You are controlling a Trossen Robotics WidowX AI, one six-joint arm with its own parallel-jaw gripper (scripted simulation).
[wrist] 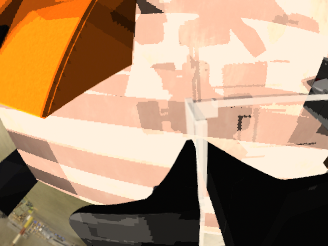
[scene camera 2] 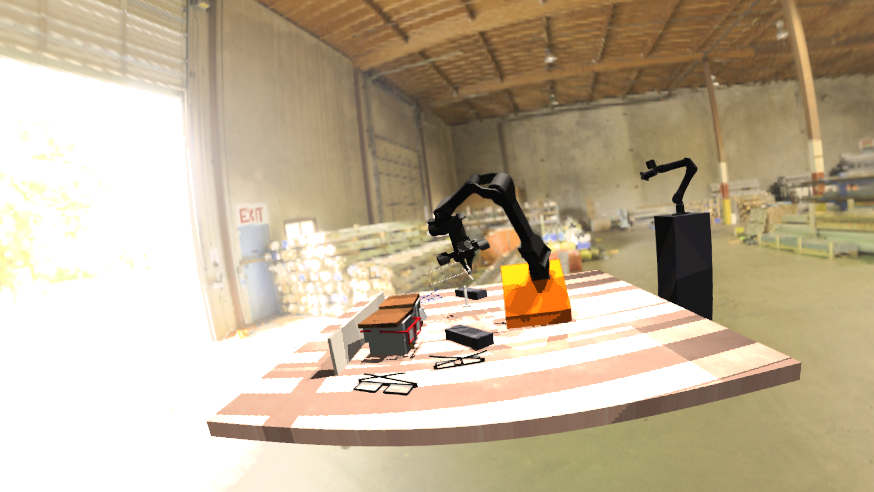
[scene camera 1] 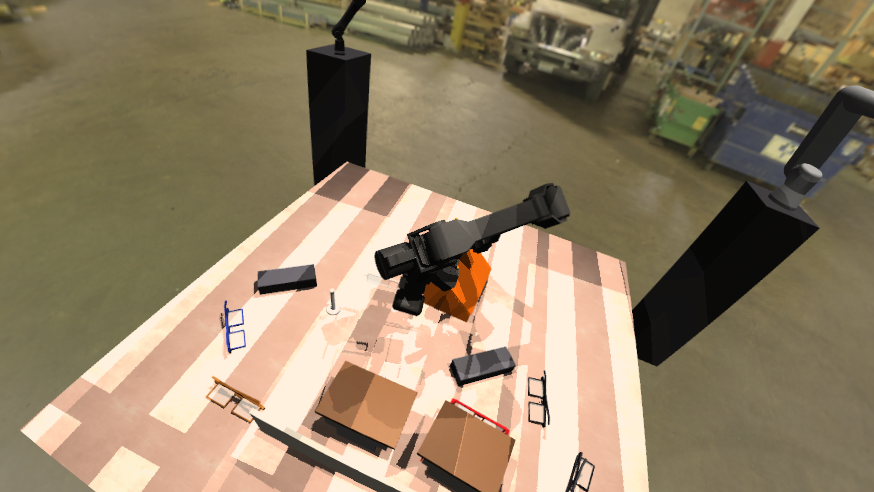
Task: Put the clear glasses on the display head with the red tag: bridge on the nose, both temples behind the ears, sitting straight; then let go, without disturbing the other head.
Labels:
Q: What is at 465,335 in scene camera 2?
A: A dark case.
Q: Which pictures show the gripper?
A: The wrist view, scene camera 2 and scene camera 1: all of them.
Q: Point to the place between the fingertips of the gripper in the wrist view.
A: At 194,145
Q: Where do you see a dark case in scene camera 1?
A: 478,366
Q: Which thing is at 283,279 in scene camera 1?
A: A dark case.

